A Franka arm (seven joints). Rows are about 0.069 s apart.
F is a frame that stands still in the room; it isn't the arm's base.
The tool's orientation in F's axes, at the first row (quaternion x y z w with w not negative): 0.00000, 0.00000, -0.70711, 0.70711
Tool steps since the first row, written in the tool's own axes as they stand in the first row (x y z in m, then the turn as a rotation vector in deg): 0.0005, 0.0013, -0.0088, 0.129, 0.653, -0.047; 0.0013, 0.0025, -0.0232, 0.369, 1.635, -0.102; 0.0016, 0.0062, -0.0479, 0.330, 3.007, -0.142; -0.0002, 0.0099, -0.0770, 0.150, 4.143, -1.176; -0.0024, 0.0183, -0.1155, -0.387, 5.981, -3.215; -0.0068, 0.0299, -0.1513, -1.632, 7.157, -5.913; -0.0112, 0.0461, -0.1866, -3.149, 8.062, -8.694; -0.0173, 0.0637, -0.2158, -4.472, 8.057, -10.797; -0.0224, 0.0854, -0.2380, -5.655, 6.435, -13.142
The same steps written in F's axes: 0.0013, -0.0005, -0.0088, 0.653, -0.129, -0.047; 0.0025, -0.0013, -0.0232, 1.635, -0.369, -0.102; 0.0062, -0.0016, -0.0479, 3.007, -0.330, -0.142; 0.0099, 0.0002, -0.0770, 4.143, -0.150, -1.176; 0.0183, 0.0024, -0.1155, 5.981, 0.387, -3.215; 0.0299, 0.0068, -0.1513, 7.157, 1.632, -5.913; 0.0461, 0.0112, -0.1866, 8.062, 3.149, -8.694; 0.0637, 0.0173, -0.2158, 8.057, 4.472, -10.797; 0.0854, 0.0224, -0.2380, 6.435, 5.655, -13.142
